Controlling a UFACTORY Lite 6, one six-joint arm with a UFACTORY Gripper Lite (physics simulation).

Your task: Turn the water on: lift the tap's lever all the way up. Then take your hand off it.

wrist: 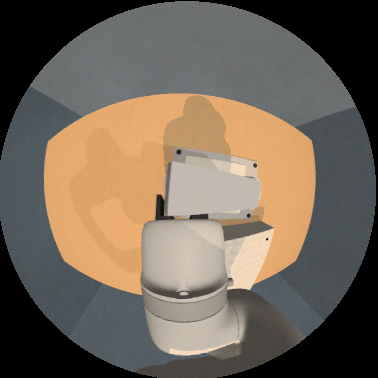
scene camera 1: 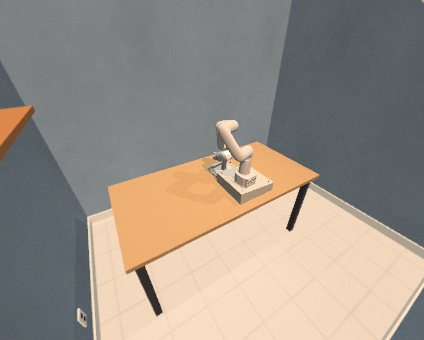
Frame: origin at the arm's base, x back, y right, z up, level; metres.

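Where they show: hand, its tool point: point(wrist: 181, 206) point(scene camera 1: 215, 156); arm's base, origin of its link: point(scene camera 1: 242, 180).
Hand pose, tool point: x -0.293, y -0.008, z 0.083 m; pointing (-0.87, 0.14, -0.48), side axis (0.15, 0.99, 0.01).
Observation:
Things, the pixels of their centre, and the offset from my tool point. "*": a spot on its surface instead. Level surfaces: height alone.
- tap's light grey lever, middle of its body: point(wrist: 229, 191) dx -0.007, dy +0.047, dz +0.005 m
- tap's screwed base plate, a spot on its surface: point(wrist: 178, 152) * dx -0.090, dy +0.009, dz -0.157 m
- orange table, height of its surface: dz -0.169 m
The tap's light grey lever point(wrist: 215, 189) is a broad wedge in the wrist view. It lies across the middle, over the tap's screwed base plate point(wrist: 178, 152). The lever's exact angle cannot be read from above. My gripper point(wrist: 180, 216) has black finger parts that stand apart, one left of the lever's wide end and one partly hidden at its lower edge. The gripper looks open, with nothing seen held. Whether a finger touches the lever is hidden. In scene camera 1 the arm's wrist point(scene camera 1: 223, 156) hangs close over the tap, and the details are too small to tell.
The arm's pale base block point(scene camera 1: 257, 190) point(wrist: 252, 250) stands on the orange table point(scene camera 1: 165, 220) point(wrist: 290, 175), right beside the tap. The arm's shadow falls on the table to the left. A grey wall point(scene camera 1: 175, 75) rises behind the table.

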